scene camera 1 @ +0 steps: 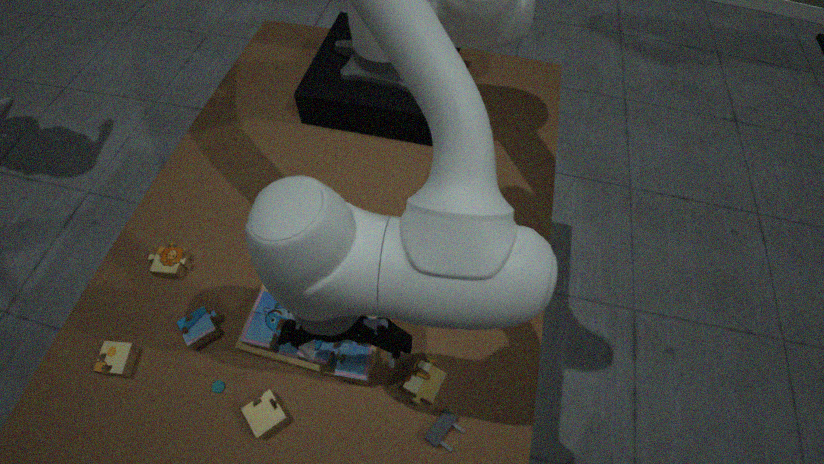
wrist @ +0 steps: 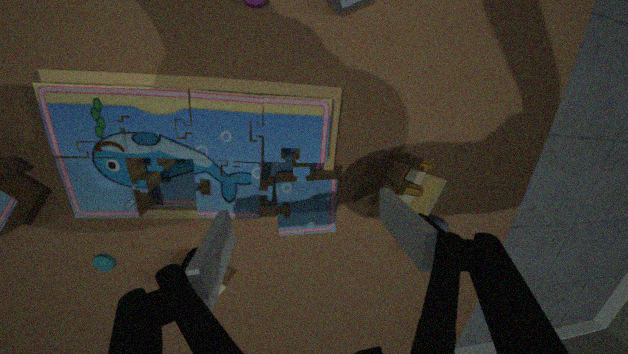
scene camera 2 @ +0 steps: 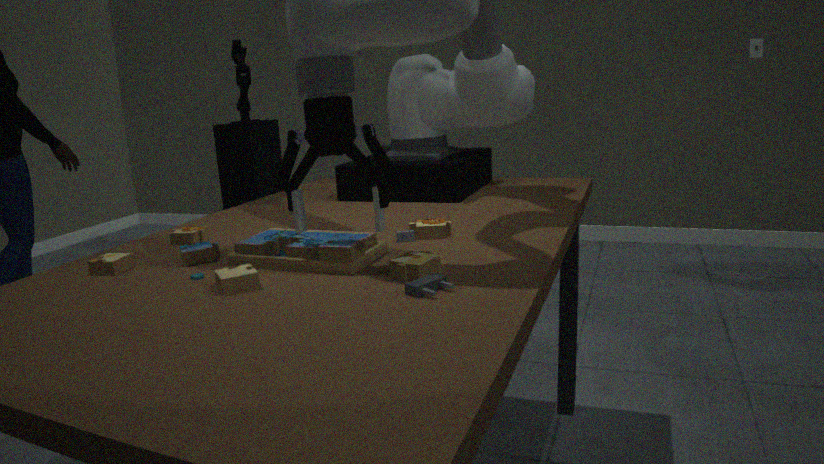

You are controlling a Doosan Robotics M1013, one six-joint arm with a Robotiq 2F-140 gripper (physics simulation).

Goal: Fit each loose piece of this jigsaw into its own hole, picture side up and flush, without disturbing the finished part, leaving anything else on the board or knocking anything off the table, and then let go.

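Note:
The jigsaw board (scene camera 1: 276, 358) (scene camera 2: 322, 266) (wrist: 260, 90) shows a blue whale. A front hole (wrist: 172, 190) is empty. A blue corner piece (scene camera 1: 352, 358) (scene camera 2: 340, 246) (wrist: 307, 207) lies picture side up at the front right corner, not flush; in the wrist view it reaches past the front edge, with dark gaps beside its neighbours. Another loose blue piece (scene camera 1: 198, 327) (scene camera 2: 197, 254) (wrist: 5, 205) lies on the table left of the board. My gripper (scene camera 2: 339, 226) (wrist: 307, 214) is open and empty, its fingers spread on either side above the corner piece. The arm hides part of the board in scene camera 1.
Yellowish pieces (scene camera 1: 265, 413) (scene camera 1: 115, 357) (scene camera 1: 170, 259) lie around the board; another (scene camera 1: 424, 381) (scene camera 2: 415, 265) (wrist: 432, 195) is close to its right. A grey pronged block (scene camera 1: 442, 429) (scene camera 2: 425, 286), a teal disc (scene camera 1: 217, 386) (scene camera 2: 197, 276) (wrist: 104, 262) and a purple disc (wrist: 255, 2) lie on the table.

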